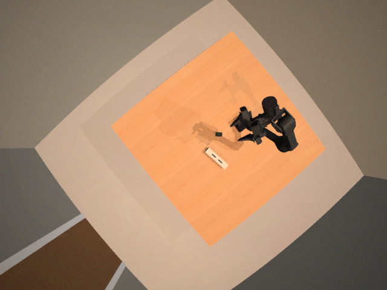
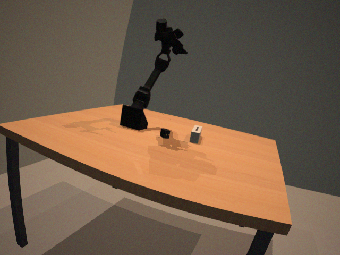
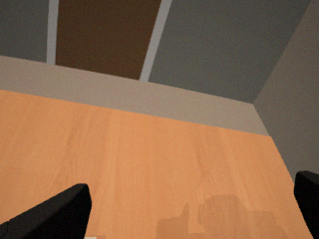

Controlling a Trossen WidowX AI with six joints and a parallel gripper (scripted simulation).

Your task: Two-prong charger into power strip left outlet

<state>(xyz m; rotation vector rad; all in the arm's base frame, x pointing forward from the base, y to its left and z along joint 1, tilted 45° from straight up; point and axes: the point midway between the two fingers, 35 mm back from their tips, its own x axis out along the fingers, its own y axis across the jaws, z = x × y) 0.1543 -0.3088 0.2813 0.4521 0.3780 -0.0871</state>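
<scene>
My gripper tip is 45 cm above the black two-prong charger, 3 cm to the left of it and 1 cm past it.
</scene>
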